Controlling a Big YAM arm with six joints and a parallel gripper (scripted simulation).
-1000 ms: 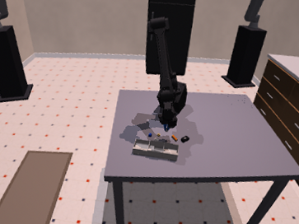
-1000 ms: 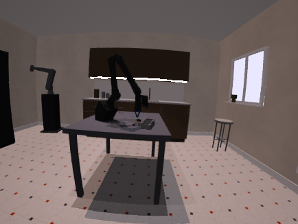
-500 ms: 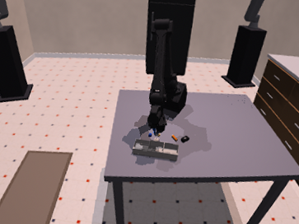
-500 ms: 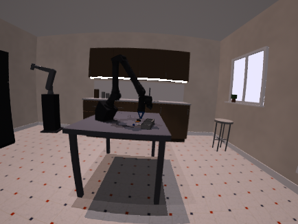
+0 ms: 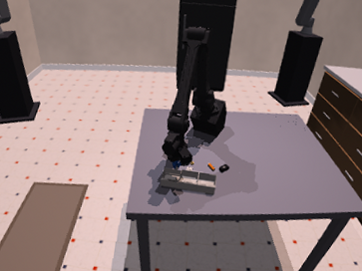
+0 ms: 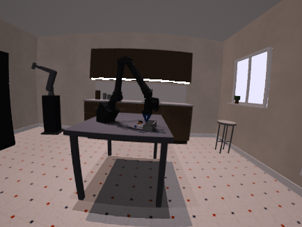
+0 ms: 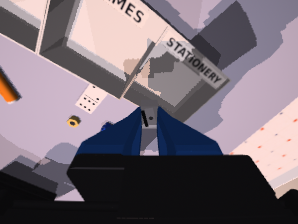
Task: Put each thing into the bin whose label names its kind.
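My hand is 90 mm past the blue die, 60 mm to the right of it and 70 mm above it. The rest, counted from my hand: white domino: 30 mm behind, 80 mm to the left, 70 mm below; small brass nut: 90 mm behind, 110 mm to the left, 70 mm below; orange cylinder: 30 mm behind, 200 mm to the left, 70 mm below.
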